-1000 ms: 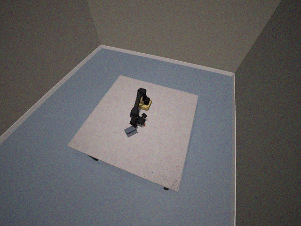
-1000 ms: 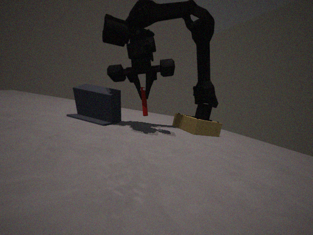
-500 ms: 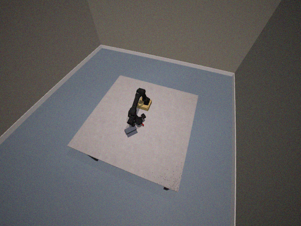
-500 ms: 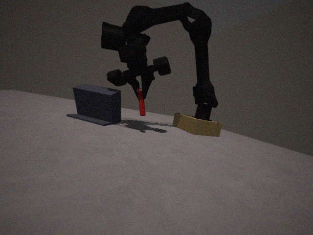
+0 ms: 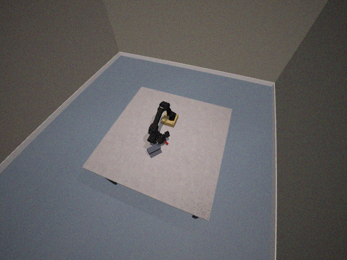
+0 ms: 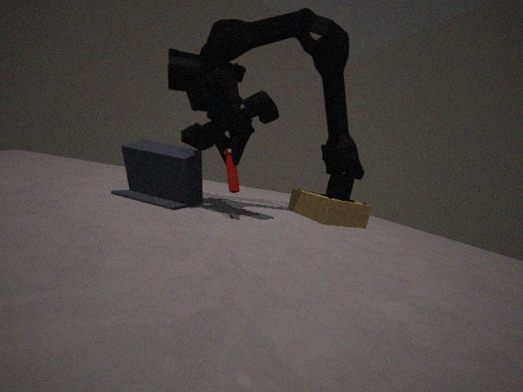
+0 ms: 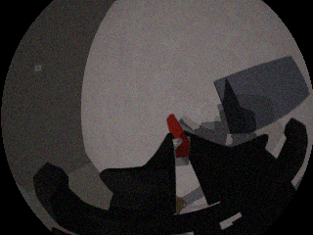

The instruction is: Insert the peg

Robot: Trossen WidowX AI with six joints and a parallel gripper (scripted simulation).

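Right now the grey-blue sloped panel is 110 mm to the right of my gripper tip, 80 mm ahead of it and 40 mm below it. The rest, counted from my gripper tip: red peg (10 mm above).
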